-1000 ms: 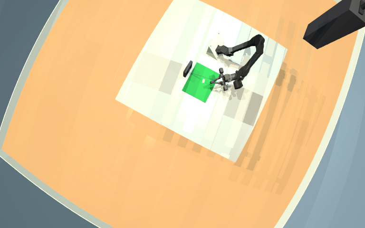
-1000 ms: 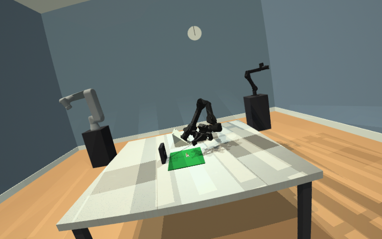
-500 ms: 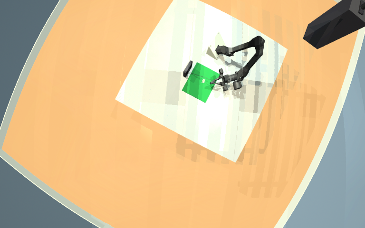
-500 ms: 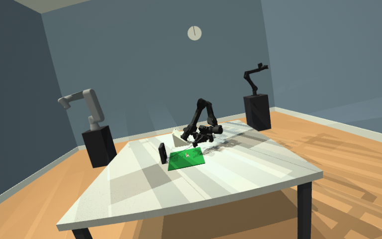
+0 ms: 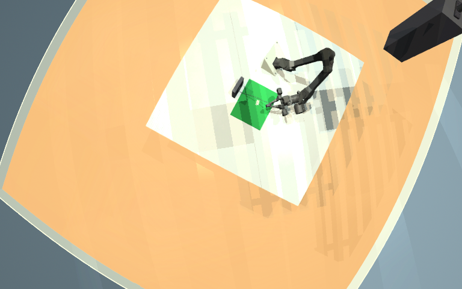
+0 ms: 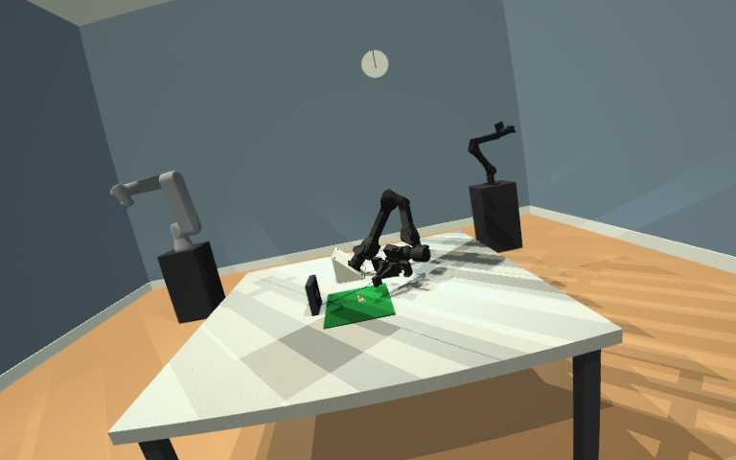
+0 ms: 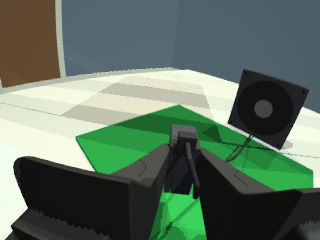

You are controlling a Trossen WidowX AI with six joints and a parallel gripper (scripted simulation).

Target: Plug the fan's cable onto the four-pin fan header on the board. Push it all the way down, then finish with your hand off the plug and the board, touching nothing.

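Right now my gripper tip is 8 cm to the left of the white four-pin header and 8 cm above it. Also, from my gripper tip: green board: 2 cm ahead, 9 cm to the right, 9 cm below; then black fan: 1 cm behind, 24 cm to the right, 2 cm below; then fan plug: 1 cm below.
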